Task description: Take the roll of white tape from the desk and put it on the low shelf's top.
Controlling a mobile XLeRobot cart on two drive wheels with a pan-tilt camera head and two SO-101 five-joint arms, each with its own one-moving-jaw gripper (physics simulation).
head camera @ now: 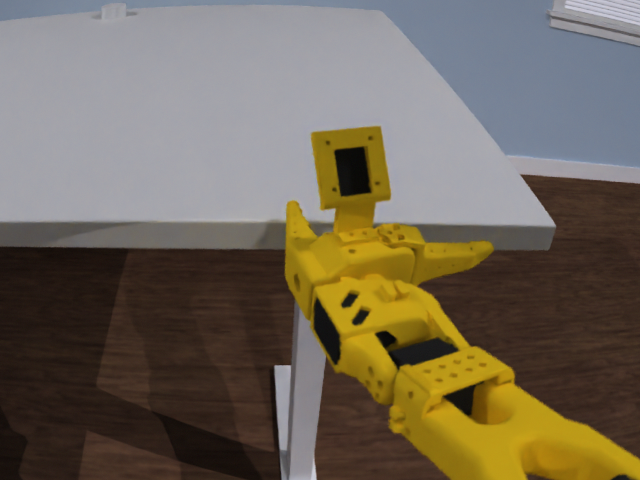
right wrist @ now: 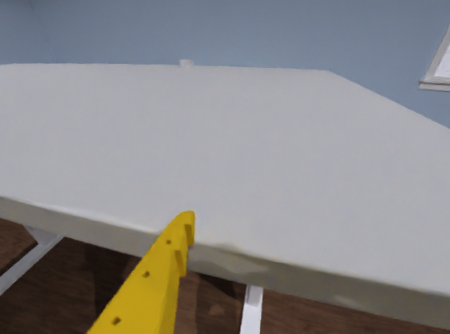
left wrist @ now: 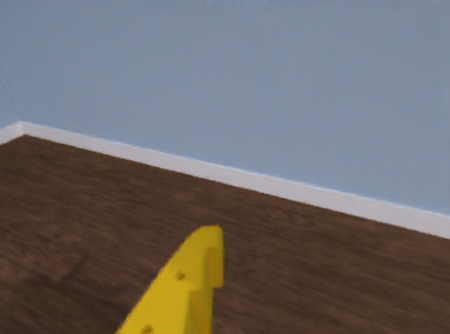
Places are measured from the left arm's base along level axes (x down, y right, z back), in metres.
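Where they show: left hand, its tool point: (left wrist: 222,247); right hand, its tool point: (head camera: 296,206) (right wrist: 193,223).
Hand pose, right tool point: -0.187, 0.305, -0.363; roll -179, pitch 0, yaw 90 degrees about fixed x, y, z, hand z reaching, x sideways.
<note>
Each offset is from my right tool point to the centre of the thing, as dx, dy, dz. "spot": to the spot under its first point. Level surfaces: height alone.
The roll of white tape {+0.001, -0.082, -0.751} (head camera: 113,11) (right wrist: 186,63) stands small near the far edge of the white desk {dx +0.012} (head camera: 217,113) (right wrist: 260,150), at the top left in the head view. My right gripper (head camera: 390,225) (right wrist: 187,222) is wide open and empty at the desk's near edge, far from the tape; its moving jaw is out of the right wrist view. My left gripper (left wrist: 214,235) shows one notched jaw in the left wrist view, so it is fully open, with the floor and wall beyond it. The low shelf does not show in these views.
The desk's thick near edge {spot: +0.025, -0.095, -0.030} (head camera: 155,235) (right wrist: 100,231) lies by the right gripper. A white desk leg {spot: +0.628, +0.166, -0.306} (head camera: 306,403) stands below it on the dark wood floor {dx +0.962} (head camera: 516,335) (left wrist: 100,210). Behind are a blue wall (head camera: 491,67) (left wrist: 225,90) and a window (head camera: 594,28) (right wrist: 435,82).
</note>
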